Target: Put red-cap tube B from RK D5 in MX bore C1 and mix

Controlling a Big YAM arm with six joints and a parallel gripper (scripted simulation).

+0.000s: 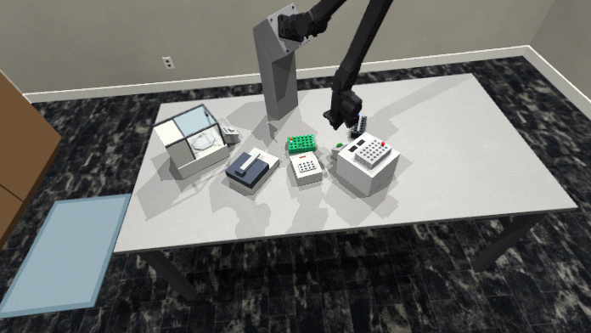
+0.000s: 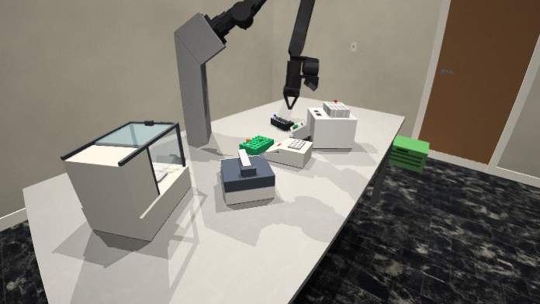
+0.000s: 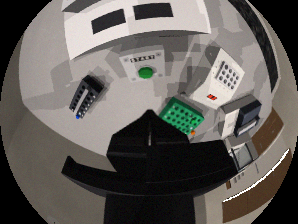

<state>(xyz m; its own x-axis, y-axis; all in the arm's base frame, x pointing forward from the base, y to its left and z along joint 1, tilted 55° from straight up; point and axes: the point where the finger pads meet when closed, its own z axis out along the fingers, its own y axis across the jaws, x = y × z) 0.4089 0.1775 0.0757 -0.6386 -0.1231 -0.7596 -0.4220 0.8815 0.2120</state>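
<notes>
The green start key is 20 mm ahead of my hand, 20 mm to the left of it and 90 mm below it. The rest, counted from my hand: green tube rack RK 50 mm behind, 160 mm to the right, 140 mm below; dry block DB 110 mm ahead, 130 mm to the right, 130 mm below; pale-capped tube 20 mm behind, 160 mm to the right, 130 mm below.
</notes>
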